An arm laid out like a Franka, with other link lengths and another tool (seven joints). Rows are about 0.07 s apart.
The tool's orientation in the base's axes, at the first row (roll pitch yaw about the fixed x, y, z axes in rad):
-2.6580, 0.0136, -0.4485
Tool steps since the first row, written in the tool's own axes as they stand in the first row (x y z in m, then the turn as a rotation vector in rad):
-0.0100, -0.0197, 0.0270, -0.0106, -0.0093, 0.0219
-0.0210, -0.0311, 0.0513, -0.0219, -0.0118, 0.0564
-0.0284, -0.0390, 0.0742, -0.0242, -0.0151, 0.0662
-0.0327, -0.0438, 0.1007, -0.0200, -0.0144, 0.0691
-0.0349, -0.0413, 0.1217, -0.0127, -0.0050, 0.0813
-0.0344, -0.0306, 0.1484, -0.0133, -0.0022, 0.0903
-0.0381, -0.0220, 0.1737, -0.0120, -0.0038, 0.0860
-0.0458, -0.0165, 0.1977, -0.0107, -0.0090, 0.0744
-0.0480, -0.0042, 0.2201, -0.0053, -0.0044, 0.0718
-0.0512, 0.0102, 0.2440, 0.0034, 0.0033, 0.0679
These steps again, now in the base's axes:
0.0038, 0.0315, -0.0146, -0.0017, 0.0213, -0.0149
0.0030, 0.0556, -0.0307, -0.0044, 0.0428, -0.0441
0.0038, 0.0748, -0.0472, -0.0033, 0.0506, -0.0513
0.0068, 0.0917, -0.0683, 0.0008, 0.0494, -0.0542
0.0079, 0.0996, -0.0881, 0.0060, 0.0440, -0.0695
0.0092, 0.1022, -0.1167, 0.0061, 0.0458, -0.0787
0.0074, 0.1077, -0.1430, 0.0071, 0.0447, -0.0742
0.0029, 0.1168, -0.1667, 0.0081, 0.0434, -0.0615
0.0004, 0.1175, -0.1922, 0.0106, 0.0363, -0.0614
-0.0036, 0.1176, -0.2200, 0.0147, 0.0247, -0.0617

